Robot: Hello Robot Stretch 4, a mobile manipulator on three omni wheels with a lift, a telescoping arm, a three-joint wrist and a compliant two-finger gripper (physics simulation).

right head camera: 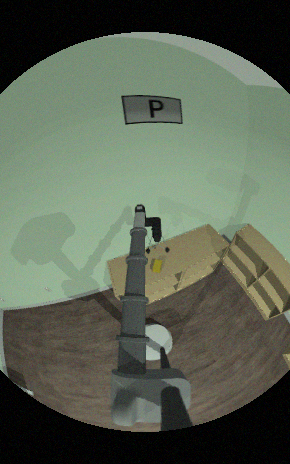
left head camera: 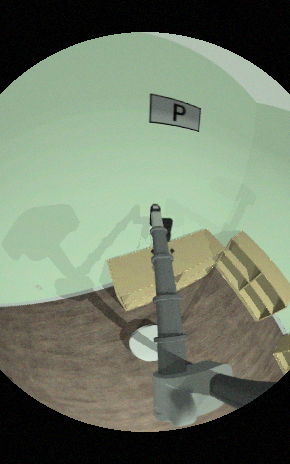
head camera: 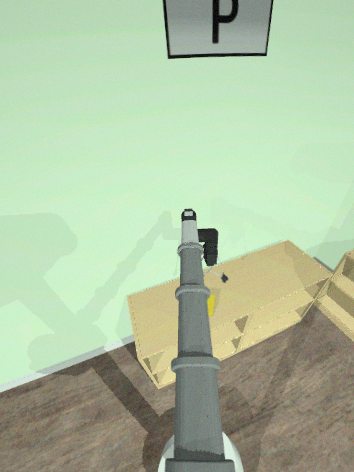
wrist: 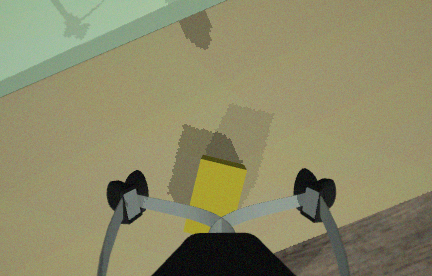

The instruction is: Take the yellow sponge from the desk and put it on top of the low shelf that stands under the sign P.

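Seen in the pictures: gripper, fingertip midpoint: [right head camera: 157,251] [head camera: 209,282] [wrist: 220,186]; robot's base, origin of the base link: [right head camera: 152,340] [left head camera: 149,341].
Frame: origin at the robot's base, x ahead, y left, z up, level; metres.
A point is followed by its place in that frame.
Note:
The yellow sponge [head camera: 211,305] @(y -0.094, x 0.624, z 0.628 m) [right head camera: 157,265] @(y -0.083, x 0.632, z 0.628 m) [wrist: 218,187] @(y -0.084, x 0.661, z 0.628 m) rests on top of the low shelf [head camera: 270,265] @(y -0.514, x 0.918, z 0.583 m) [left head camera: 200,250] @(y -0.528, x 0.817, z 0.583 m) [right head camera: 200,245] @(y -0.526, x 0.842, z 0.583 m) [wrist: 325,100] @(y -0.240, x 0.774, z 0.583 m), with its shadows on the board beside it. The arm hides part of it in the head camera view, and it does not show in the left head camera view. The sign P [head camera: 190,35] @(y -0.039, x 0.937, z 1.679 m) [left head camera: 165,111] @(y -0.062, x 0.947, z 1.711 m) [right head camera: 140,110] @(y -0.059, x 0.945, z 1.707 m) is on the wall above the shelf. My gripper [right head camera: 157,250] @(y -0.087, x 0.689, z 0.741 m) [wrist: 220,186] @(y -0.087, x 0.689, z 0.741 m) is open above the shelf top. In the wrist view its fingers are wide apart, one on each side of the sponge and not touching it.
A second wooden shelf unit [left head camera: 278,273] @(y -1.641, x 0.322, z 0.583 m) [right head camera: 267,250] @(y -1.403, x 0.640, z 0.583 m) with open compartments stands at the right, by the low shelf's right end. The green wall [head camera: 100,125] @(y 0.282, x 0.805, z 1.460 m) runs behind the low shelf. The telescoping arm [head camera: 194,325] @(y -0.001, x 0.271, z 1.156 m) [left head camera: 167,280] @(y -0.005, x 0.261, z 1.156 m) [right head camera: 134,280] @(y -0.002, x 0.266, z 1.156 m) reaches over the brown floor [head camera: 300,400] @(y -0.648, x 0.310, z -0.027 m).

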